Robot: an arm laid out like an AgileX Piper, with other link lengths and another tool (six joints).
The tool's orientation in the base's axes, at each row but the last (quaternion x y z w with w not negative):
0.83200, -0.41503, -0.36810, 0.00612
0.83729, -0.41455, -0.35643, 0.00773
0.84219, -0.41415, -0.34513, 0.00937
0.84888, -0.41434, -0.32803, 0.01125
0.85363, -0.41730, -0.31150, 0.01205
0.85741, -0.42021, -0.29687, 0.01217
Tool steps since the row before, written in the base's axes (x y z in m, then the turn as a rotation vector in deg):
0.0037, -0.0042, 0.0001, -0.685, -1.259, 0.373
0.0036, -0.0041, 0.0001, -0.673, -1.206, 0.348
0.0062, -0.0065, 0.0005, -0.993, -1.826, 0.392
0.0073, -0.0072, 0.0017, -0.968, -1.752, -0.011
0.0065, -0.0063, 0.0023, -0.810, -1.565, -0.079
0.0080, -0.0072, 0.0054, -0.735, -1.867, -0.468
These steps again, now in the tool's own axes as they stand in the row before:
0.0043, 0.0002, -0.0036, 0.385, 1.413, -0.221
0.0043, 0.0002, -0.0034, 0.368, 1.362, -0.194
0.0069, 0.0001, -0.0058, 0.645, 2.004, -0.207
0.0074, 0.0001, -0.0073, 0.824, 1.821, 0.114
0.0063, 0.0002, -0.0069, 0.797, 1.568, 0.128
0.0063, 0.0004, -0.0102, 1.246, 1.605, 0.340

